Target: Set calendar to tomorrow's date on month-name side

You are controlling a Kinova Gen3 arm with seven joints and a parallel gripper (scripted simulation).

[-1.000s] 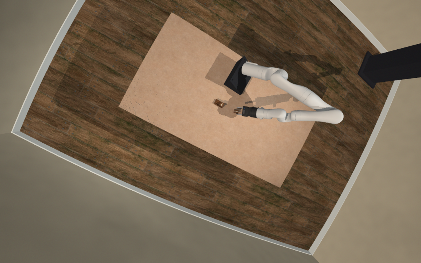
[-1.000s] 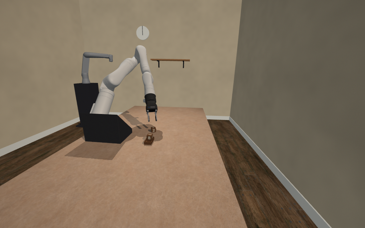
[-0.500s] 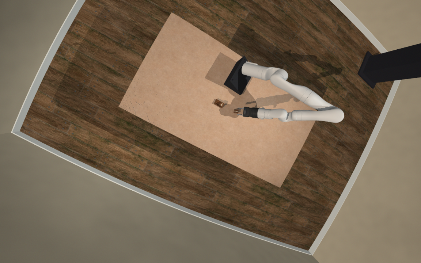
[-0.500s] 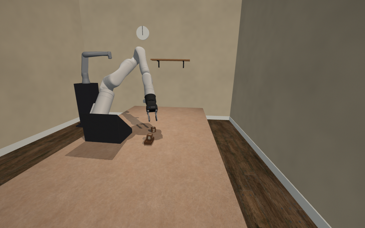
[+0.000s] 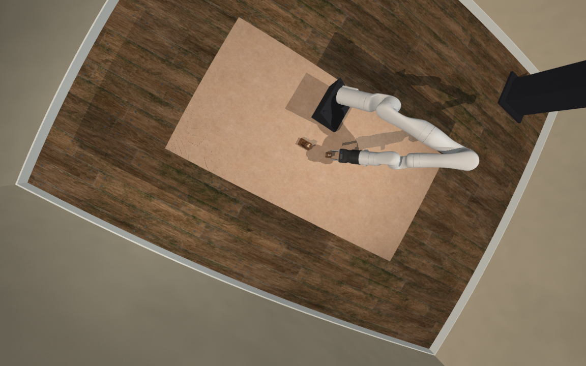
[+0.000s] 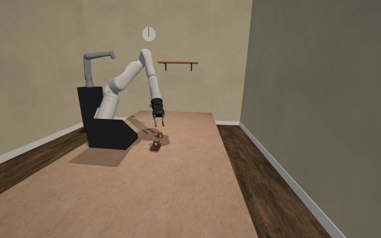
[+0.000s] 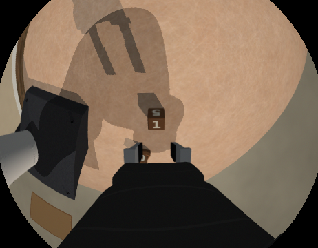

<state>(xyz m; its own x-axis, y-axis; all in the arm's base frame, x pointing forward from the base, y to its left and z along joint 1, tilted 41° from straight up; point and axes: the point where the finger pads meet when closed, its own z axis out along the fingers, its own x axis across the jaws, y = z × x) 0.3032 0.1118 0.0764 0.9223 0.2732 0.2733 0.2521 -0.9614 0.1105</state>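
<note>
Now: hand 1 cm to the left of the brown cube and 8 cm above it. Also, from my hand: dark wooden tray (2 cm ahead, 16 cm to the right, 8 cm below).
</note>
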